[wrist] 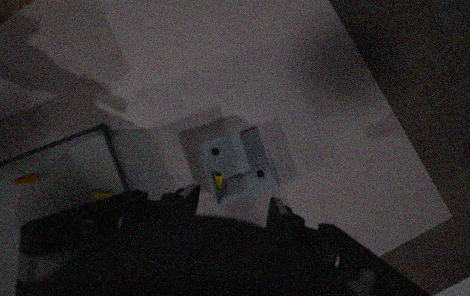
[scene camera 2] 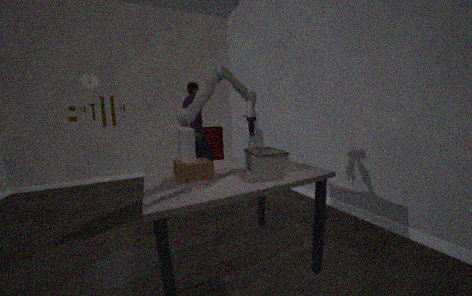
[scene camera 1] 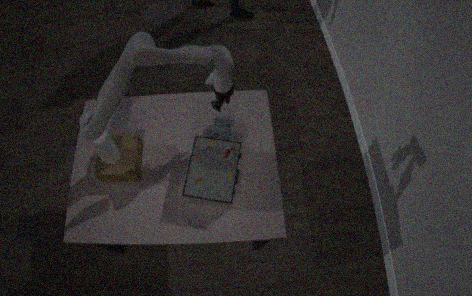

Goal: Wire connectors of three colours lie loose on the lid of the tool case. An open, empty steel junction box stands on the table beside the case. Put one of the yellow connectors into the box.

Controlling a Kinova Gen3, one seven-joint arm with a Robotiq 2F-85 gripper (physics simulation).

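Frame: origin at the arm's base, x ahead, y left, z up, level; metres.
Where they show: gripper, between the fingertips: [wrist: 233,203] [scene camera 2: 252,136] [scene camera 1: 223,106]; arm's base, origin of its link: [scene camera 2: 188,161] [scene camera 1: 111,155].
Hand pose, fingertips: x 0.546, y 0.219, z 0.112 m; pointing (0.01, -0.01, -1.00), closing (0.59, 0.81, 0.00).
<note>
Each offset is from my fingertips to the top centre of the thing. Level surfaces: height alone.
The grey steel junction box @(dy -0.004, dx -0.003, dz -0.177 m) [scene camera 1: 223,126] [wrist: 231,156] stands open on the table beside the tool case @(dy -0.276, dx -0.033, dz -0.084 m) [scene camera 1: 212,169] [scene camera 2: 267,164]. A yellow connector @(dy -0.047, dx +0.011, dz -0.198 m) [wrist: 219,180] lies inside the box, low in the wrist view and partly in shadow. My gripper [scene camera 1: 220,105] [scene camera 2: 251,136] [wrist: 233,203] is open and empty, above the box and apart from the connector. On the case lid lie a yellow connector @(dy -0.151, dx -0.050, dz -0.073 m) [scene camera 1: 212,143] [wrist: 104,195], another yellow one @(dy -0.309, dx +0.040, dz -0.073 m) [scene camera 1: 230,175], a red one @(dy -0.205, dx +0.028, dz -0.072 m) [scene camera 1: 228,153] and several orange ones, one of them an orange connector @(dy -0.335, dx -0.098, dz -0.076 m) [scene camera 1: 198,179] near the lid's lower left.
The arm's base stands at a yellowish-brown block [scene camera 1: 132,157] [scene camera 2: 195,170] on the table @(dz -0.214 m) [scene camera 1: 250,220] [scene camera 2: 230,187]. The case lid has a dark raised rim. A person [scene camera 2: 188,101] stands behind the arm, near a red cabinet [scene camera 2: 215,142]. A wall is on the right.
</note>
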